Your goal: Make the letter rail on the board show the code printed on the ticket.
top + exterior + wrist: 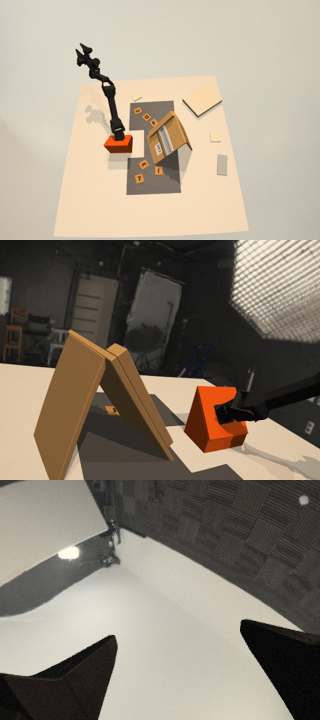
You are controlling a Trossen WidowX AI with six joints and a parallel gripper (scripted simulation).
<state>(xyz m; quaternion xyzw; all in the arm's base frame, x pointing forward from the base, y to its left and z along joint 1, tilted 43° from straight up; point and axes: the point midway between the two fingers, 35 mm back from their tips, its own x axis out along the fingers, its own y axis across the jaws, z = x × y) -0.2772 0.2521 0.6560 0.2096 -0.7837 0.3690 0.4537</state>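
Right now the d tile is 48 cm ahead of my gripper tip, 44 cm below it and 43 cm to the right of it. Also, from my gripper tip: cream slab 97 cm ahead, 42 cm below, 31 cm to the right; then white ticket 74 cm to the right, 57 cm ahead, 36 cm below; then grey plate 102 cm ahead, 88 cm to the right, 44 cm below.
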